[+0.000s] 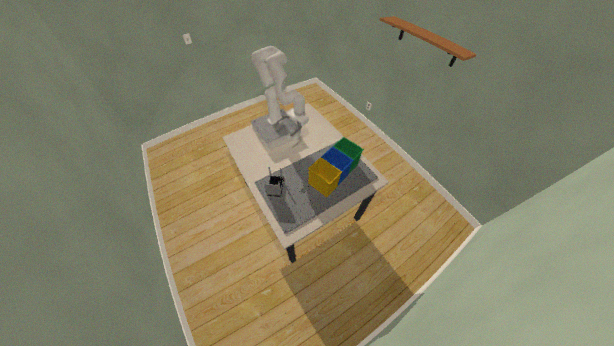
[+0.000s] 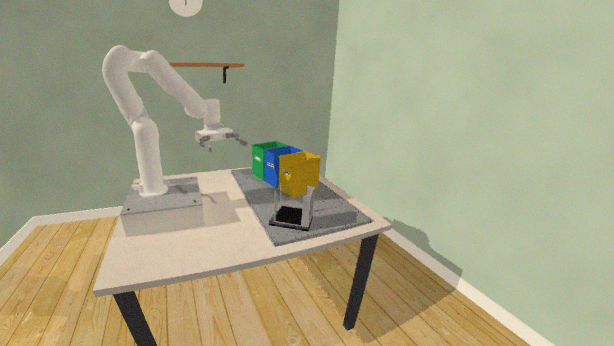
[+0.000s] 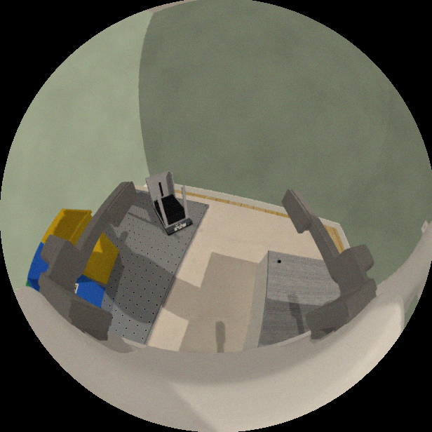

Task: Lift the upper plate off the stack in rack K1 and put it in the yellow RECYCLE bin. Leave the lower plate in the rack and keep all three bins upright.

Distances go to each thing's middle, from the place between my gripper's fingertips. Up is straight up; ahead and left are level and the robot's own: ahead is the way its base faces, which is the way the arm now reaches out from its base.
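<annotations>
With the yellow recycle bin (image 2: pixel 298 170), my hand's 37 cm short of it, 19 cm above it and 10 cm to the right of it. The blue bin (image 3: pixel 85 288), though, is 34 cm ahead of my hand, 19 cm below it and 22 cm to the left of it.
</annotations>
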